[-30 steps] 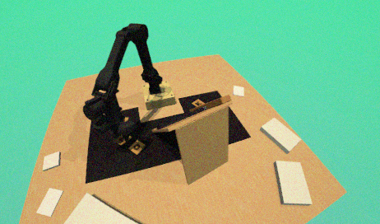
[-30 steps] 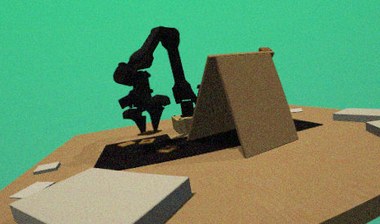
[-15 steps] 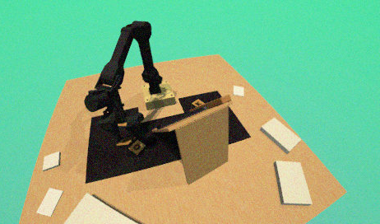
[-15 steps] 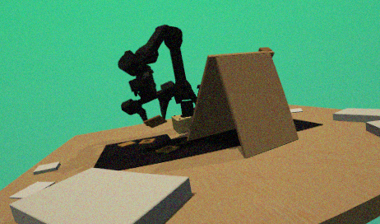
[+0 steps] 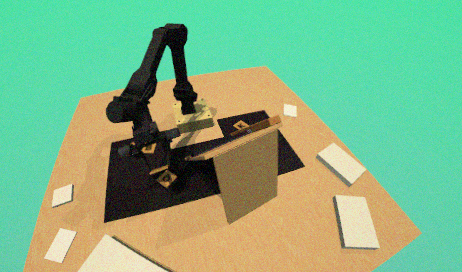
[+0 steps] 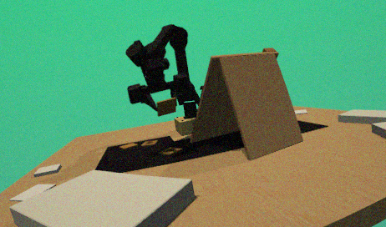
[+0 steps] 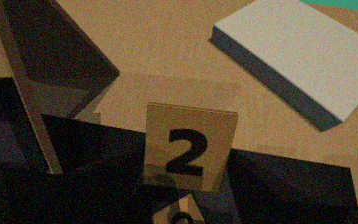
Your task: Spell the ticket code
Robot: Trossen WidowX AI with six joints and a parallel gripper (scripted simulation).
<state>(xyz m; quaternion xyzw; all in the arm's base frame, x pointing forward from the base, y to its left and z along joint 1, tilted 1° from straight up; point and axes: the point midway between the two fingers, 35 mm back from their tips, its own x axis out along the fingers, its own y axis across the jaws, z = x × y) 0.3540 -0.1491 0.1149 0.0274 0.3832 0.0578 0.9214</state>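
Now: the white ticket 170 mm to the left of my gripper tip, 80 mm behind it and 60 mm below it. The rest, counted from my gripper tip: black mat (180 mm behind, 150 mm to the left, 150 mm below).
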